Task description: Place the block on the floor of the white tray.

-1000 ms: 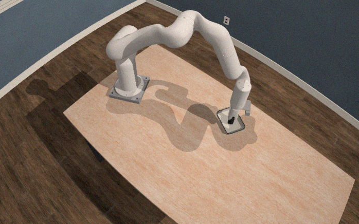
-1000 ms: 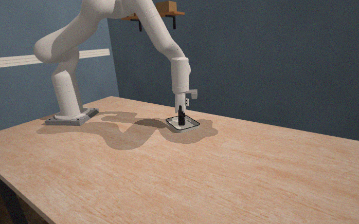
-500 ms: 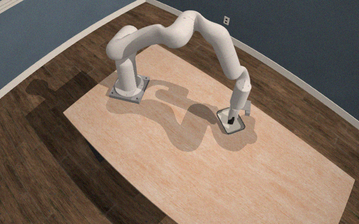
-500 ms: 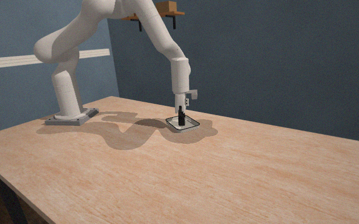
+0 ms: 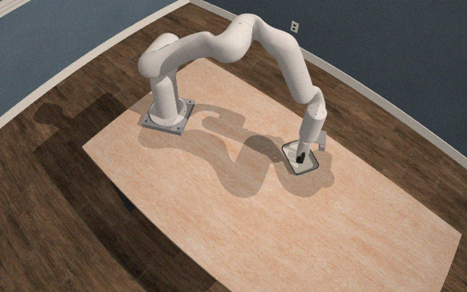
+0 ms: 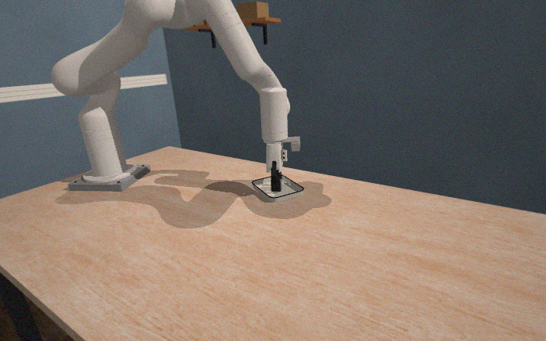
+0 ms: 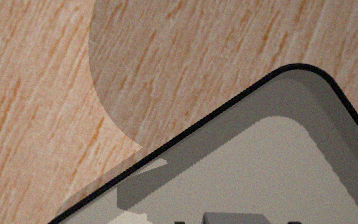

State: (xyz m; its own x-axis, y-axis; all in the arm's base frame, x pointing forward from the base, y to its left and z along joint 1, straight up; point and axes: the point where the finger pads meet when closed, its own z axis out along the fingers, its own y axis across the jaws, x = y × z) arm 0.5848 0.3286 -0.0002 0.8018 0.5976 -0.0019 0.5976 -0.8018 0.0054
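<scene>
Right now the grey block is 1 cm below my hand. Round my hand: white tray 1 cm below.
</scene>
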